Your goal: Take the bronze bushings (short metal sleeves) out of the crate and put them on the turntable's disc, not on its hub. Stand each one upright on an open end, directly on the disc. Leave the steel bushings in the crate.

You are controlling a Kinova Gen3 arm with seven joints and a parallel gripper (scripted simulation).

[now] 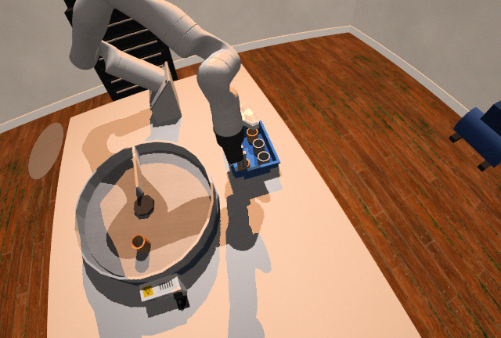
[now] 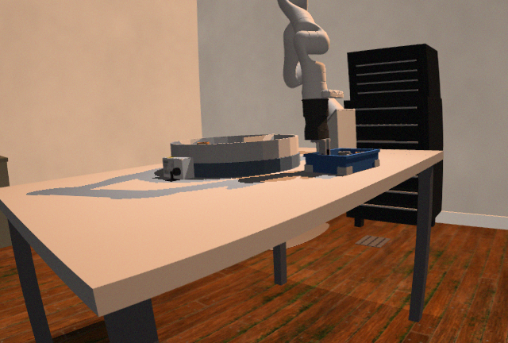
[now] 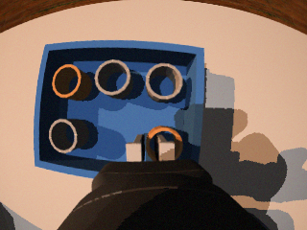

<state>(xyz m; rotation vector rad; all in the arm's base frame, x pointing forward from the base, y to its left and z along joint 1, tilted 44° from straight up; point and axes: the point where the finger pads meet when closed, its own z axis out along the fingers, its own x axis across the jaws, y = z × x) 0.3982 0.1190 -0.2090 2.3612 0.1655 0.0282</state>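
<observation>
Right now my hand is 40 mm past the blue crate, 30 mm to the right of it and 20 mm above it. Also, from my hand: turntable disc 310 mm to the right, 80 mm ahead, 10 mm above.
</observation>
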